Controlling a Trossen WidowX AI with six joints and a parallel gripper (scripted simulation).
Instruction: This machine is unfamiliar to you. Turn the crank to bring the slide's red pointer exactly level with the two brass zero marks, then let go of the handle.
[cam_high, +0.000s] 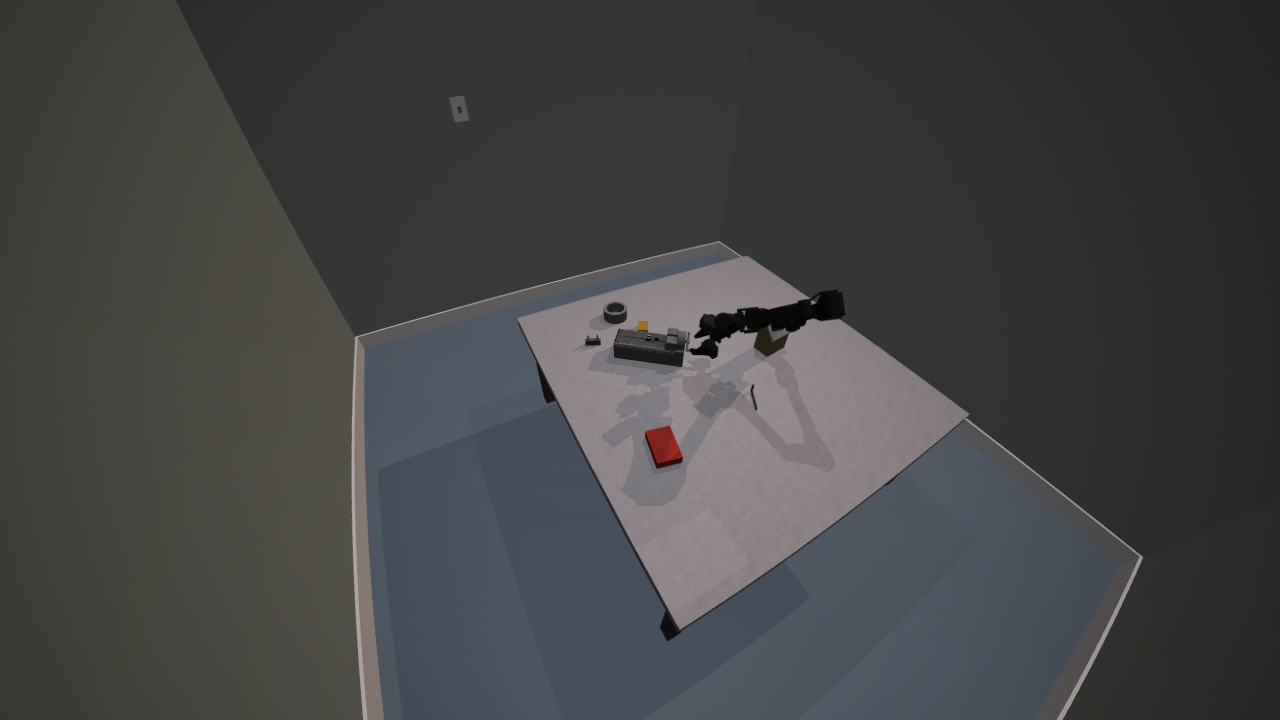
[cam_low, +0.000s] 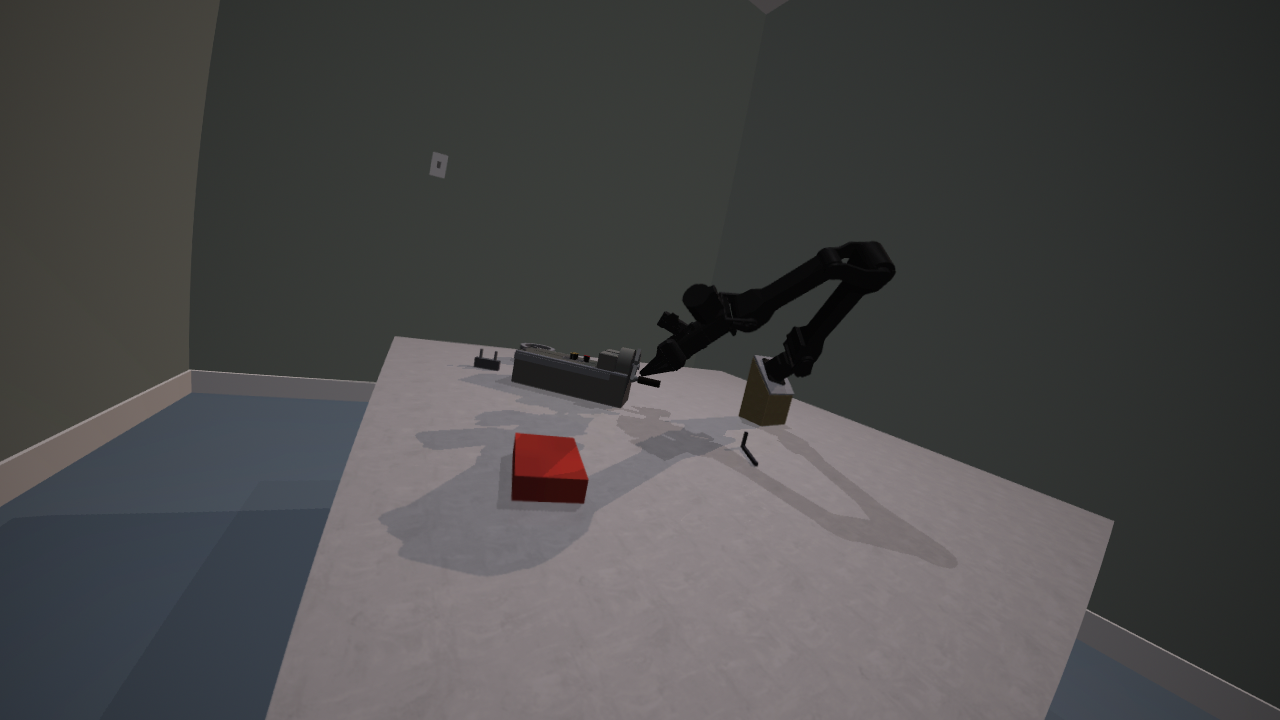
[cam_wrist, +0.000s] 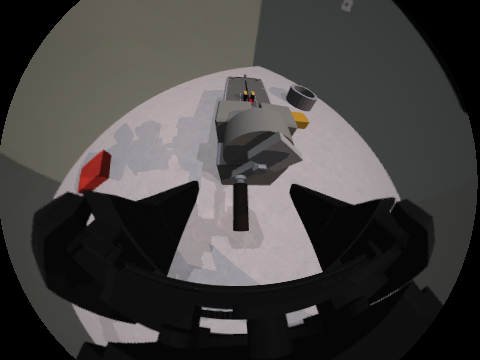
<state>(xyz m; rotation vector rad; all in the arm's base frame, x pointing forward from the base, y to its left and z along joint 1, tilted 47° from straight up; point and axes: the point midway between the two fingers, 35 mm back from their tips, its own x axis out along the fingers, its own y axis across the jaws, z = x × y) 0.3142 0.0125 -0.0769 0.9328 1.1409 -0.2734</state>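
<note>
The black crank handle lies 20 mm below my gripper tip, 10 mm to the left of it and 10 mm behind it. From my gripper tip the other things lie so: yellow block 250 mm to the right, 70 mm below, 70 mm ahead; then red pointer 100 mm ahead, 90 mm to the right; then black bent key 240 mm to the left, 110 mm behind, 80 mm below.
</note>
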